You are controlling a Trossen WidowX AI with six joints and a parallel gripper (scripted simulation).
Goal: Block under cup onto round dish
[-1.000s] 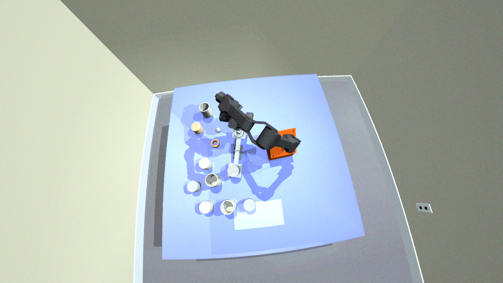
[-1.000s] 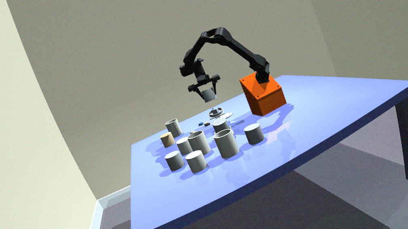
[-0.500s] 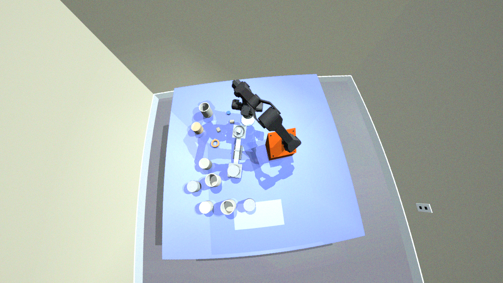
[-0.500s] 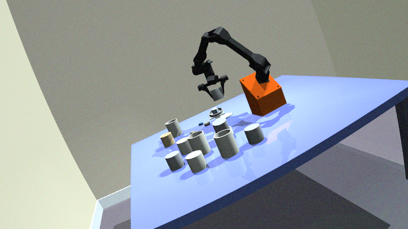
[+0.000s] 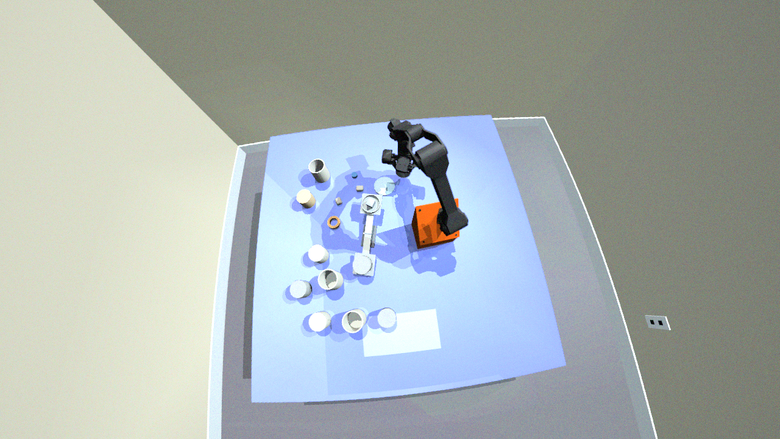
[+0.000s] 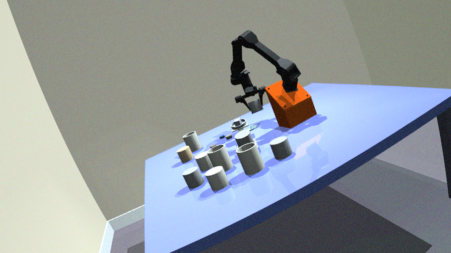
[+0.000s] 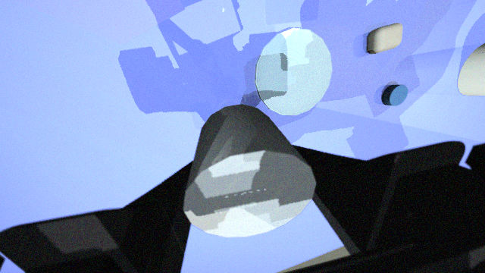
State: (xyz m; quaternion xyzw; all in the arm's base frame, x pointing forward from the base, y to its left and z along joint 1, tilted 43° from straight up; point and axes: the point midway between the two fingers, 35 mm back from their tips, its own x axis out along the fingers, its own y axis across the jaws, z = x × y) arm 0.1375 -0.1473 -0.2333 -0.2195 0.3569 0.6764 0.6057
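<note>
Now: the round white dish 90 mm ahead of my gripper tip, 80 mm below it and 50 mm to the left of it. Also, from my gripper tip: blue piece (240 mm ahead, 80 mm below, 20 mm to the right); tan cup (450 mm ahead, 100 mm to the left, 40 mm below).
</note>
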